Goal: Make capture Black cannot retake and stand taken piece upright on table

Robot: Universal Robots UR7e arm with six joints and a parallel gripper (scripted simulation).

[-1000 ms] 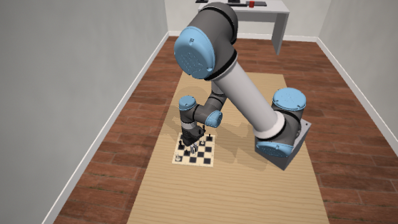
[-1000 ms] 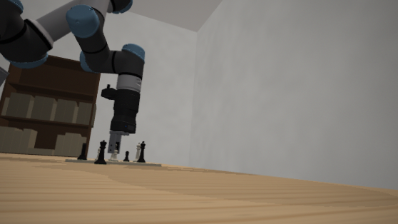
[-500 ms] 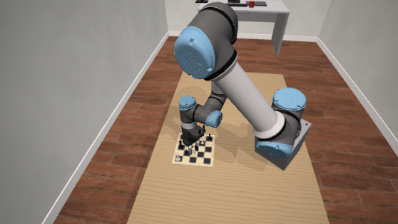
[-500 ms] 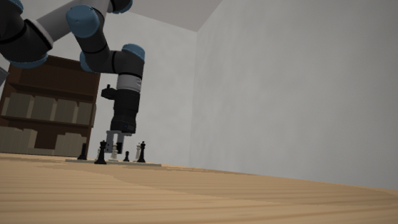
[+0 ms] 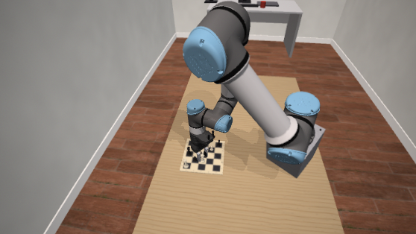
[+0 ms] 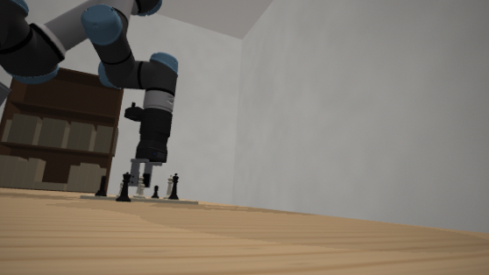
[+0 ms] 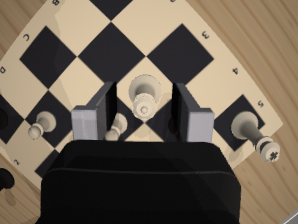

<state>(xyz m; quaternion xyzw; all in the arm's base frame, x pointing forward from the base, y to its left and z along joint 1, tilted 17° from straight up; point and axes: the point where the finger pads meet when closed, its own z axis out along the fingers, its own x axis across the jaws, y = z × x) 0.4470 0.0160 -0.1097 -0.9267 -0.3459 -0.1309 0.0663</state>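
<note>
The black pawn lies 40 mm ahead of my hand and 30 mm below it. The rest, counted from my hand: chessboard: 50 mm below, 40 mm to the right.
</note>
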